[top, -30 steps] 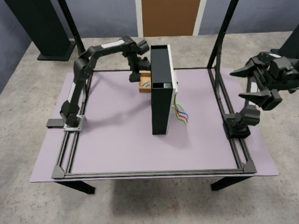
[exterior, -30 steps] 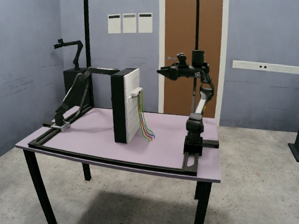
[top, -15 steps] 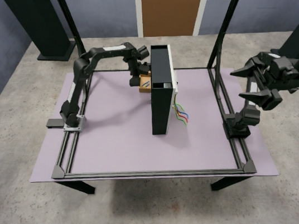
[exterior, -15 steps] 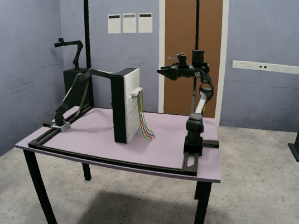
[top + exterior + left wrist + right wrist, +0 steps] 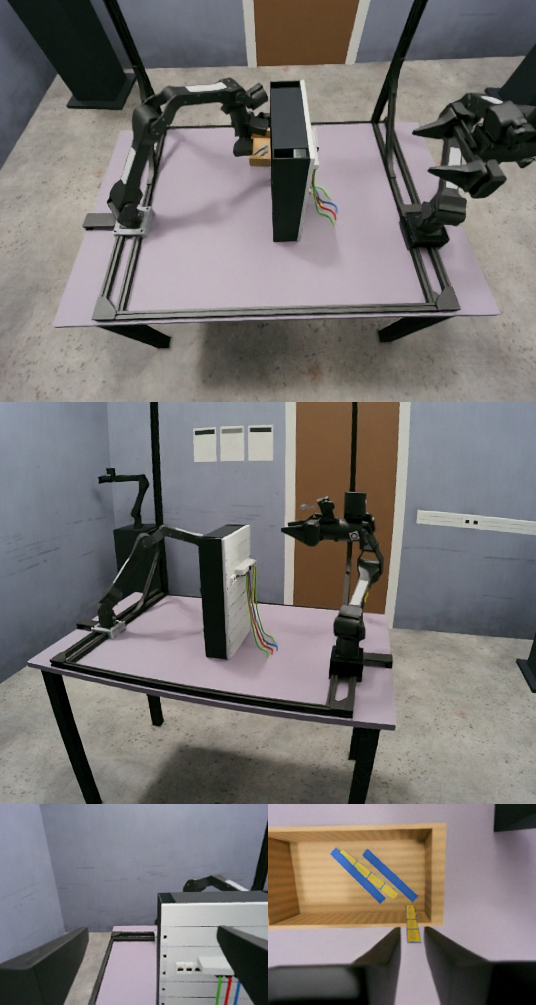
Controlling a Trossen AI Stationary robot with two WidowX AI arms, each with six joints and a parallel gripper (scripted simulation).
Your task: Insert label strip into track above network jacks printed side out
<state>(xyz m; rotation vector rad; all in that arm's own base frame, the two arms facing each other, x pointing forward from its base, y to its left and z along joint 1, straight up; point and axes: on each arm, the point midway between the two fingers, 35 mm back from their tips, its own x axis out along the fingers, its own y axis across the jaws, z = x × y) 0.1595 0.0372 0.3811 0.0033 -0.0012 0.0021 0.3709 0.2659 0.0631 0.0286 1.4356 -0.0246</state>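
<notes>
Right now the yellow label strip is 10 mm to the left of my right hand and 60 mm below it. From my right hand the other things lie so: white jack panel (200 mm ahead, 180 mm to the left, 110 mm above).
</notes>
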